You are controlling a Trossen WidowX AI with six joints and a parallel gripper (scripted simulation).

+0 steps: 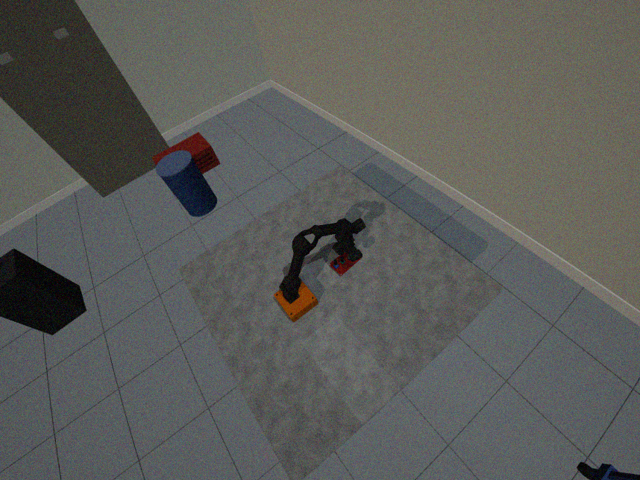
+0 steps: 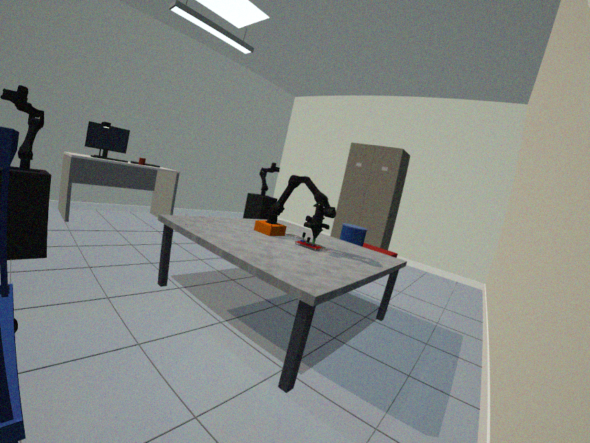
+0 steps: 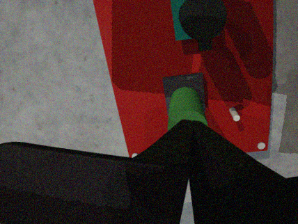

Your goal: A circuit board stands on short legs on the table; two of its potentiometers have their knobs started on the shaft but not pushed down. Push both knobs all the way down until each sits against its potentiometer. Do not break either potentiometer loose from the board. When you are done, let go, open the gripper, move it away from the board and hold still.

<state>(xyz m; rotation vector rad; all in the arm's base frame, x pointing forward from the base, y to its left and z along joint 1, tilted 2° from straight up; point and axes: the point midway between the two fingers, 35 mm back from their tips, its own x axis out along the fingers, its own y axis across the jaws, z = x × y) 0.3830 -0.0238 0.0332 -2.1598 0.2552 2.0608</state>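
My gripper tip is 2 cm above the green knob. The rest, counted from my gripper tip: black knob (5 cm behind, 2 cm below, 1 cm to the left).
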